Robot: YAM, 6 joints.
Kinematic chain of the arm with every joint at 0, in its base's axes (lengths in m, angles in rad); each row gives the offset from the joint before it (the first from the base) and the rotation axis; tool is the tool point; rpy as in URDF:
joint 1: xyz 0 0 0.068 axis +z
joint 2: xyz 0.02 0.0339 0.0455 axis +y
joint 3: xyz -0.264 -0.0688 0 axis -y
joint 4: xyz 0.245 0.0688 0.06 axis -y
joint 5: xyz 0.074 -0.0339 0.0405 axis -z
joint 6: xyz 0.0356 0 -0.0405 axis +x
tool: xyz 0 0 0 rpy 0 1.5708 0
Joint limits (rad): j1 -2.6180..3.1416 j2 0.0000..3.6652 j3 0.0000..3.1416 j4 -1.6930..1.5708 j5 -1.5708..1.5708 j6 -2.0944..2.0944
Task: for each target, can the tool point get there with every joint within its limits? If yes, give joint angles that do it. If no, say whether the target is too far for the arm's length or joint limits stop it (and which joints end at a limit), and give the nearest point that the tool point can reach.
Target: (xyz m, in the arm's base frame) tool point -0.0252 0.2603 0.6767
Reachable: yes | joints 1.5864 1.8610 2.7910 -0.0668 -0.6359 -1.2781
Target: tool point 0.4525 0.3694 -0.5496
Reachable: no: too far | nearest point 0.3423 0.2794 -0.3244 | short by 0.266 m
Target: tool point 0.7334 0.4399 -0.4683
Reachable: no: too far | nearest point 0.4625 0.2774 -0.2340 | short by 0.393 m
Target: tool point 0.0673 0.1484 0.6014
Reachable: yes | joints 1.3432 1.5461 2.6387 -1.3310 1.1245 0.4005
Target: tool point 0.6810 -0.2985 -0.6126
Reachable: no: too far | nearest point 0.4398 -0.1928 -0.2965 | short by 0.411 m
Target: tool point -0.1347 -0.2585 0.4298
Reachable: yes | joints -2.1206 1.2896 1.3447 -0.1589 -0.6056 -1.5088
